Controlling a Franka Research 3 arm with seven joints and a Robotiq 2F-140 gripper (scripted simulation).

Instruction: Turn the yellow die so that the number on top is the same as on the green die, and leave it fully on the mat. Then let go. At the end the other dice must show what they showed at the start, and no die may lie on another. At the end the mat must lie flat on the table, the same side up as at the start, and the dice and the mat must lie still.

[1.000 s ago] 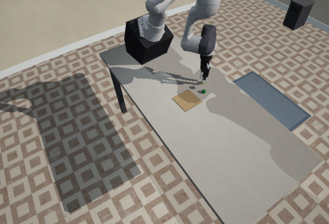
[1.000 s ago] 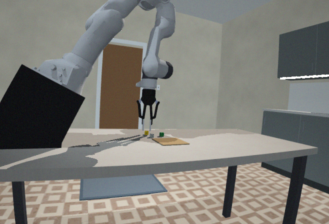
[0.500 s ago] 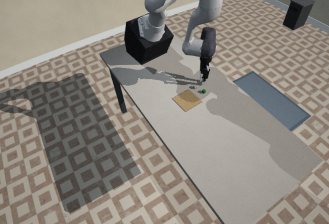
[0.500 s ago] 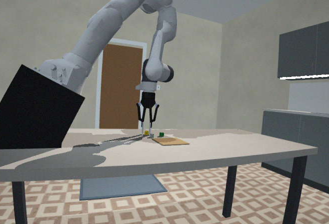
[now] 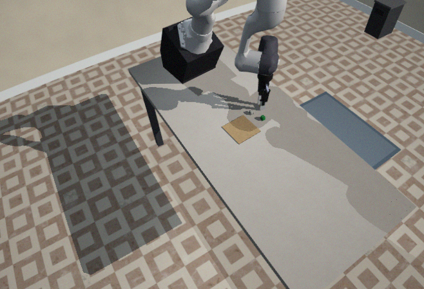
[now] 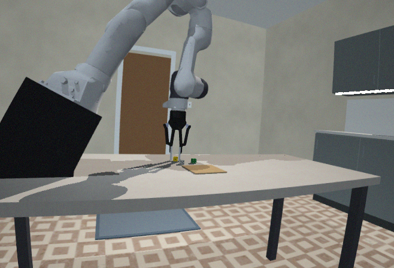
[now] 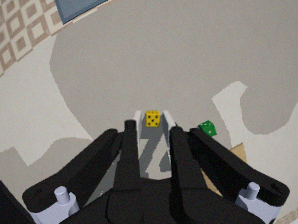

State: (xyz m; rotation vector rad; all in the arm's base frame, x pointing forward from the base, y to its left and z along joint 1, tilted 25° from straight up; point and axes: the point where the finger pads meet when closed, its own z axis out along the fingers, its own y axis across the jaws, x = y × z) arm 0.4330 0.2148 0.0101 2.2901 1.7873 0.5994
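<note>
My hand is 30 mm above the yellow die. Round my hand: green die: 80 mm ahead, 40 mm to the right, 30 mm below; then tan mat: 100 mm ahead, 170 mm to the right, 40 mm below; then white die: 20 mm ahead, 70 mm to the right, 30 mm below.
</note>
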